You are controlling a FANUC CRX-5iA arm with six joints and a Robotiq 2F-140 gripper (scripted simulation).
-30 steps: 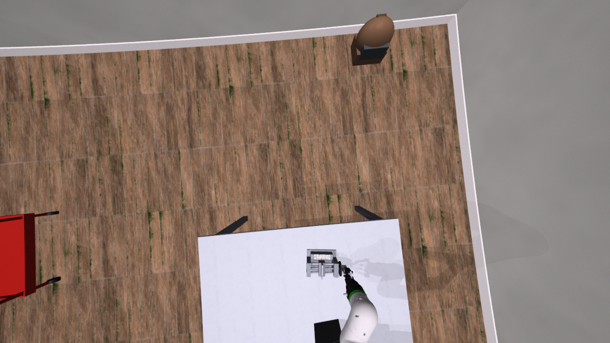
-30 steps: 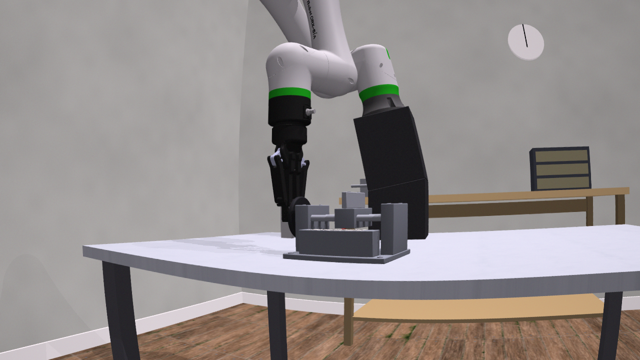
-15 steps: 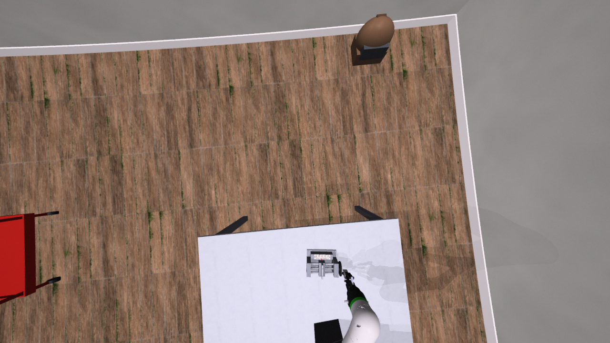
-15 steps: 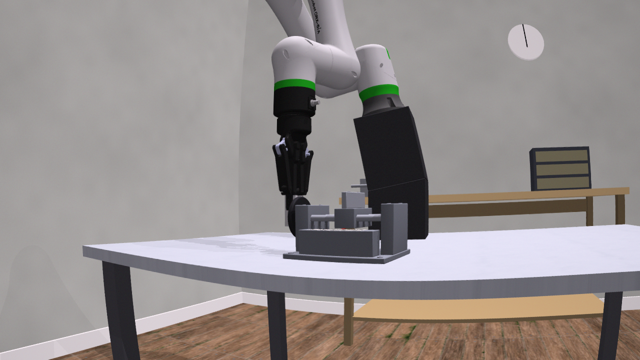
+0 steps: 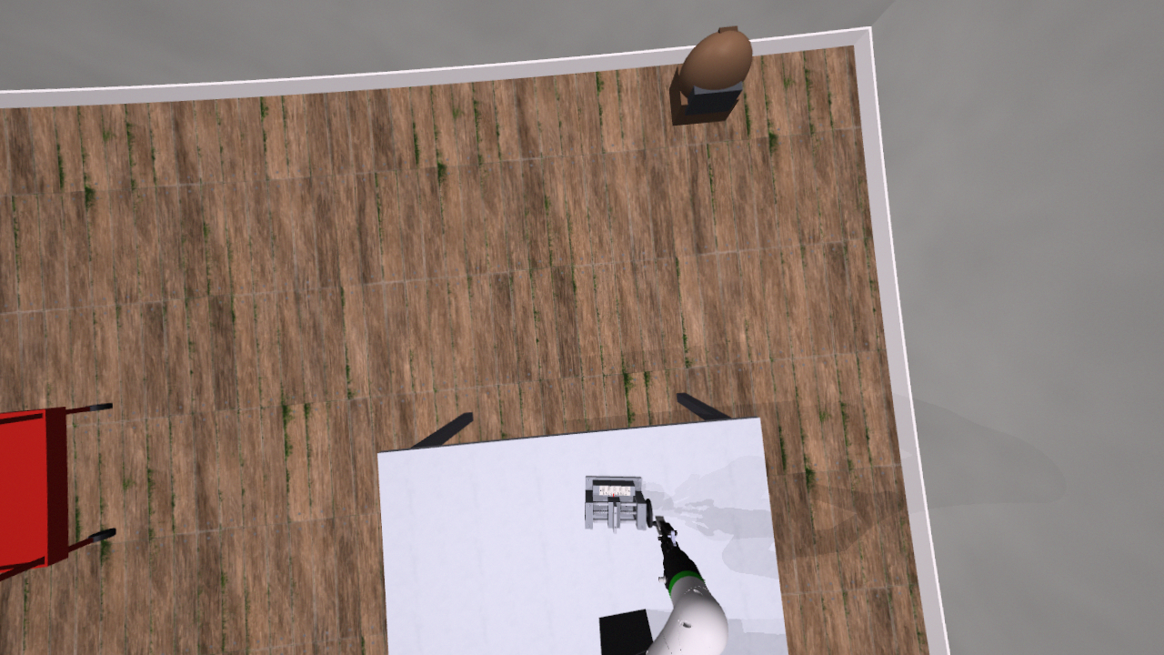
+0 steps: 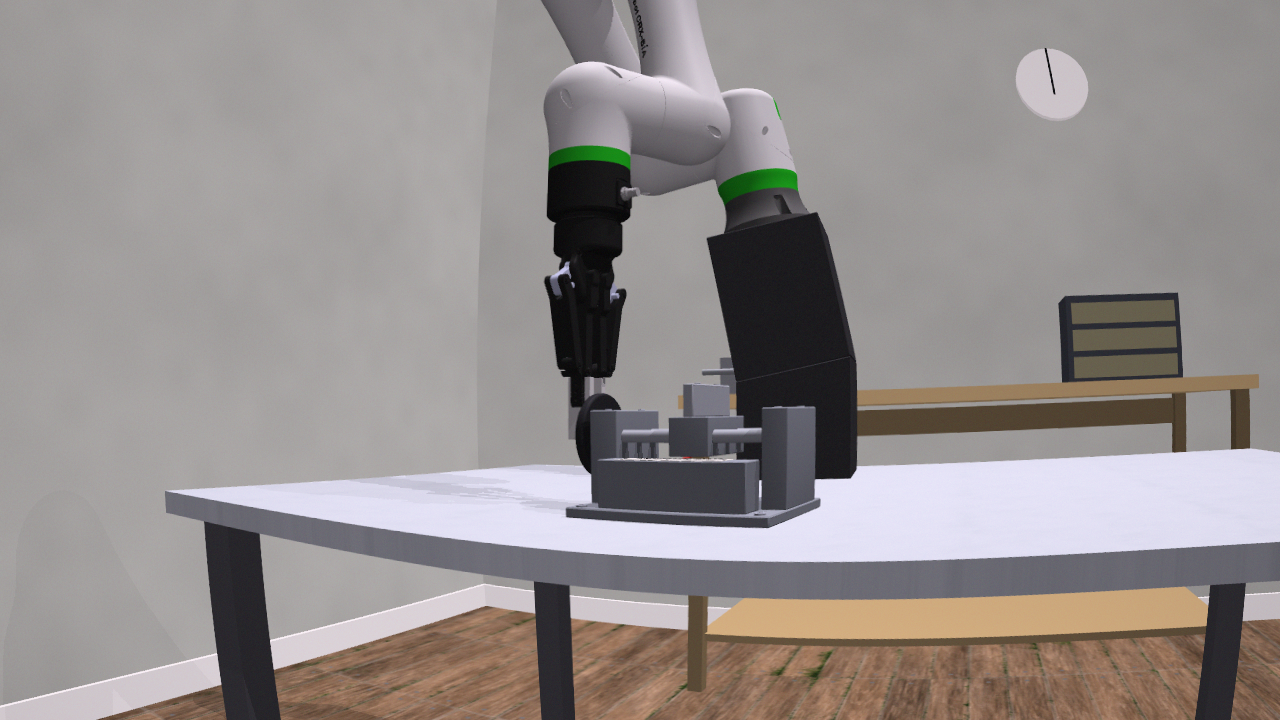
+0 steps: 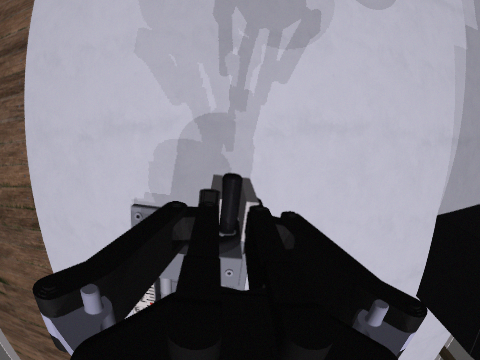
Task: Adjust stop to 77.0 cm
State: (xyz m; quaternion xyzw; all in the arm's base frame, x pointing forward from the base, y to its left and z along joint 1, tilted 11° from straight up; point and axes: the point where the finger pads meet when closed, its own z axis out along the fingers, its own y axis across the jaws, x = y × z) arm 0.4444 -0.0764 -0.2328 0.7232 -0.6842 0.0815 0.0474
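The handwheel is 1 cm ahead of my hand, 2 cm to the left of it and 2 cm below it. The rest, counted from my hand: crank handle (2 cm below); stop carriage (3 cm ahead, 15 cm to the left, 1 cm below).
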